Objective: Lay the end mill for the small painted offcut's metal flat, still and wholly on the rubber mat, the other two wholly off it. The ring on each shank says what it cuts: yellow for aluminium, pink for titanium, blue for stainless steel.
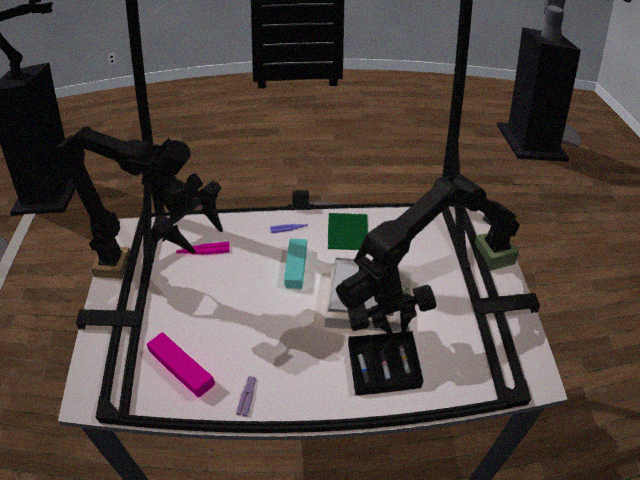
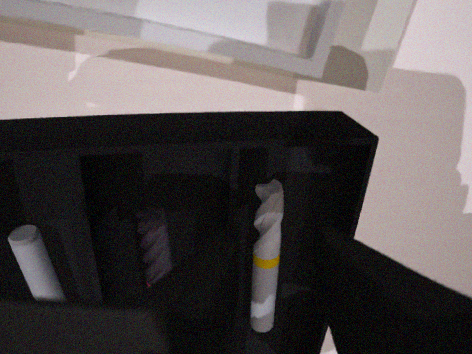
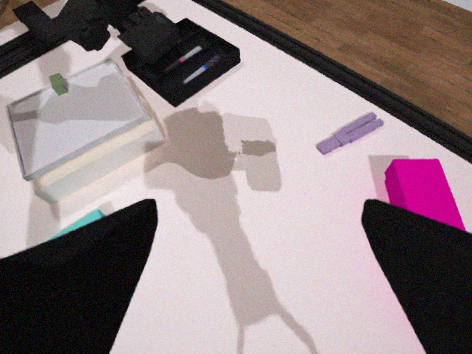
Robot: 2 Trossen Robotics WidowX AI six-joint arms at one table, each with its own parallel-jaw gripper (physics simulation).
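Frame: origin at the left arm's base, x left, y down, z back, level; centimetres.
Seen in the pictures: left gripper, fingertip midpoint: (image 1: 397, 334) (image 2: 276, 240); right gripper, fingertip midpoint: (image 1: 208, 242) (image 3: 260, 210); left arm's base, origin of the base link: (image 1: 497, 243); right arm's base, origin of the base link: (image 1: 110, 257).
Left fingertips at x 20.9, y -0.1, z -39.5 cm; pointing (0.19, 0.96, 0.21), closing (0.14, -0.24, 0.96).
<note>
Pixels of each thing's top centre, then the offset from my left fingertips to it. Level surfaces: height alone.
- black tray, middle of its top: (image 2: 166, 319) (image 3: 178, 51) (image 1: 385, 359) dz -4.2, dx +4.5, dy +2.1 cm
- green mat, its level: dy +4.6 cm
- small green piece, middle of its top: (image 3: 55, 79) dz +2.5, dx -13.7, dy -3.0 cm
- teal block, middle of its top: (image 1: 295, 258) dz -15.3, dx -31.7, dy +1.4 cm
- magenta block, middle of its top: (image 3: 440, 232) (image 1: 178, 359) dz -49.5, dx -5.4, dy +0.6 cm
- purple clothespin, middle of its top: (image 3: 350, 131) (image 1: 246, 394) dz -35.8, dx +4.9, dy +4.0 cm
- blue clothespin, middle of its top: (image 1: 289, 226) dz -13.3, dx -47.6, dy +4.1 cm
- magenta clothespin, middle of its top: (image 1: 202, 247) dz -38.5, dx -44.8, dy +3.7 cm
A black tray (image 1: 387, 388) (image 2: 175, 127) (image 3: 207, 91) holds three end mills in separate slots: the yellow-ringed one (image 1: 404, 359) (image 2: 265, 290), the pink-ringed one (image 1: 384, 367) (image 2: 156, 247) (image 3: 187, 57) and the blue-ringed one (image 1: 363, 367) (image 2: 37, 265) (image 3: 199, 72). The green mat (image 1: 347, 230) lies at the back. A small green piece (image 3: 58, 84) shows at the clear-topped case; whether it is inside or on top is unclear. My left gripper (image 1: 396, 330) (image 2: 276, 240) is partly open and empty at the tray, around the yellow-ringed mill's slot. My right gripper (image 1: 207, 240) (image 3: 260, 210) is wide open, empty, above the table.
The clear-topped case (image 1: 341, 289) (image 2: 280, 65) (image 3: 95, 155) stands behind the tray. A teal block (image 1: 296, 263) (image 3: 82, 226), a magenta block (image 1: 180, 364) (image 3: 422, 192), a purple clothespin (image 1: 246, 396) (image 3: 350, 133), a blue clothespin (image 1: 286, 227) and a magenta clothespin (image 1: 211, 248) lie on the table.
</note>
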